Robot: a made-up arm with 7 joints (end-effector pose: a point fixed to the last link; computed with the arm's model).
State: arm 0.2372 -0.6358 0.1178 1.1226 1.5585 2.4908 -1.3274
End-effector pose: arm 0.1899 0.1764 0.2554 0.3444 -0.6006 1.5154
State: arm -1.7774 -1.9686 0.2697 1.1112 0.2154 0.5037 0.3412
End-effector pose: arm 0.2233 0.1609 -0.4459 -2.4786 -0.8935 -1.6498
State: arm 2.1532 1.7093 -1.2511 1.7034 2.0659 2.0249 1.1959
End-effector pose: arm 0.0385 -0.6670 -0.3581 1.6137 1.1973 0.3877
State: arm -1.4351 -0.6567 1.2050 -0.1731 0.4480 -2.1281 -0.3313
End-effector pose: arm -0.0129 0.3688 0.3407 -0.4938 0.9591 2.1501
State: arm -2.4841 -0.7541 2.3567 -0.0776 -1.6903 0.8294 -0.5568
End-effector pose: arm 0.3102 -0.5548 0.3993 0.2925 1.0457 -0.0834
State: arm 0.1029 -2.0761 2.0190 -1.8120 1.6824 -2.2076 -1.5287
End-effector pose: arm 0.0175 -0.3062 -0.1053 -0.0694 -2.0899 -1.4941
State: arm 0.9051 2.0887 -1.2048 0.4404 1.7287 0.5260 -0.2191
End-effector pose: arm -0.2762 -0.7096 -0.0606 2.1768 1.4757 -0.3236
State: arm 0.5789 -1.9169 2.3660 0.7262 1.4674 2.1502 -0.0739
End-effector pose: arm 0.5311 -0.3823 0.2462 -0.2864 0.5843 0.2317
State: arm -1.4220 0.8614 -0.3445 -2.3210 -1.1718 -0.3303 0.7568
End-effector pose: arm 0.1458 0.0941 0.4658 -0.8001 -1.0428 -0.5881
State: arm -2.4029 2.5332 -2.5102 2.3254 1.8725 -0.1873 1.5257
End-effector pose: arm 0.2391 -0.7885 -0.0519 -0.8342 -0.0078 1.2227
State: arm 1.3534 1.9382 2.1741 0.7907 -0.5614 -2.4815 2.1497
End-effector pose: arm 0.5252 -0.5690 -0.2170 1.6815 0.0175 -1.6574
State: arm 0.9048 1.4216 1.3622 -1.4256 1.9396 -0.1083 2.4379
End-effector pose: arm -0.1802 -0.2084 -0.0265 1.1672 1.3654 -2.4907
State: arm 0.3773 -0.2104 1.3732 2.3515 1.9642 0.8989 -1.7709
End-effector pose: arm -0.0235 -0.2504 0.1103 -0.5338 2.4770 -0.6126
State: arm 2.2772 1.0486 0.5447 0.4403 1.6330 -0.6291 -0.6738
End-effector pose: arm 0.2890 -0.2810 -0.3189 1.6731 1.6103 2.0263
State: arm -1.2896 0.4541 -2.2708 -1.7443 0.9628 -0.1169 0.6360
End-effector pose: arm -0.1457 -0.1276 0.2334 -2.0334 -1.8168 -0.2853
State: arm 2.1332 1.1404 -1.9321 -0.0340 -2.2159 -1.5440 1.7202
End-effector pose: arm -0.3245 -0.4162 0.1611 1.6535 0.1526 2.1085
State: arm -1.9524 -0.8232 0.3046 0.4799 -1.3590 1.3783 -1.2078
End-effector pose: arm 0.4108 -0.0328 0.8104 -0.8197 2.0269 -2.0817
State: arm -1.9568 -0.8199 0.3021 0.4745 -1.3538 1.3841 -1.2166
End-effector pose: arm 0.4196 -0.0403 0.8070 -0.8305 2.0541 -2.0730
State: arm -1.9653 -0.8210 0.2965 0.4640 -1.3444 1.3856 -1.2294
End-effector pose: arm 0.4356 -0.0487 0.7975 -0.8572 2.0890 -2.0572
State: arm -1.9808 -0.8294 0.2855 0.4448 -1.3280 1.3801 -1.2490
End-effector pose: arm 0.4633 -0.0589 0.7770 -0.9103 2.1378 -2.0288
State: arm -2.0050 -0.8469 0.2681 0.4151 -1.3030 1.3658 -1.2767
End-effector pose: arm 0.5038 -0.0714 0.7414 -0.9950 2.2031 -1.9831
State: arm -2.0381 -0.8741 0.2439 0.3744 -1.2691 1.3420 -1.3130
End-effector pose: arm 0.5545 -0.0866 0.6876 1.0821 -2.2275 1.8662
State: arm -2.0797 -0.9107 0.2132 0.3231 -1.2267 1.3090 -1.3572
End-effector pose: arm 0.6101 -0.1054 0.6133 1.1671 -2.2237 1.6969
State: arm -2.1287 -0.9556 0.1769 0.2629 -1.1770 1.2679 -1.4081
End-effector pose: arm 0.6633 -0.1279 0.5186 1.2474 -2.2099 1.4989
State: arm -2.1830 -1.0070 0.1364 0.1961 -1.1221 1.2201 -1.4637
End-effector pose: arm 0.7057 -0.1545 0.4074 1.3122 -2.1856 1.2818
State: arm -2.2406 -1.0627 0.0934 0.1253 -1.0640 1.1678 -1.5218
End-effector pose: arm 0.7312 -0.1848 0.2859 1.3544 -2.1513 1.0566
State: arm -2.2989 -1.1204 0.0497 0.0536 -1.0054 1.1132 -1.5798
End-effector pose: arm 0.7367 -0.2175 0.1630 1.3722 -2.1100 0.8364
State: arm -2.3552 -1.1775 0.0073 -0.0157 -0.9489 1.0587 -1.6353
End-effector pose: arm 0.7233 -0.2507 0.0476 1.3684 -2.0655 0.6323
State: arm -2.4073 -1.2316 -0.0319 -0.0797 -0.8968 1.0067 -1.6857
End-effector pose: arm 0.6959 -0.2822 -0.0535 1.3495 -2.0219 0.4527
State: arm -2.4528 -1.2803 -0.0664 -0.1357 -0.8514 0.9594 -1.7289
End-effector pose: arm 0.6615 -0.3101 -0.1358 1.3229 -1.9830 0.3034
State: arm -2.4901 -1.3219 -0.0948 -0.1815 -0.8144 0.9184 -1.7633
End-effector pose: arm 0.6269 -0.3326 -0.1983 1.2963 -1.9514 0.1871
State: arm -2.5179 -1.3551 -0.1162 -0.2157 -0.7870 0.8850 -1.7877
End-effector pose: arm 0.5980 -0.3488 -0.2418 1.2754 -1.9288 0.1046
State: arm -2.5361 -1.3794 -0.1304 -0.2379 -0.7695 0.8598 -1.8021
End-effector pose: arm 0.5780 -0.3585 -0.2687 1.2636 -1.9152 0.0540
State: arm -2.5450 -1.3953 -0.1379 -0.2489 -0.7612 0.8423 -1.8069
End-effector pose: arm 0.5680 -0.3623 -0.2816 1.2622 -1.9104 0.0321
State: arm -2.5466 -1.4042 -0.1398 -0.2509 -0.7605 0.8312 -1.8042
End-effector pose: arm 0.5666 -0.3611 -0.2841 1.2696 -1.9123 0.0325
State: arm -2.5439 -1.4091 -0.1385 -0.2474 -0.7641 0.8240 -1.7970
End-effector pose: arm 0.5703 -0.3568 -0.2806 1.2825 -1.9177 0.0463
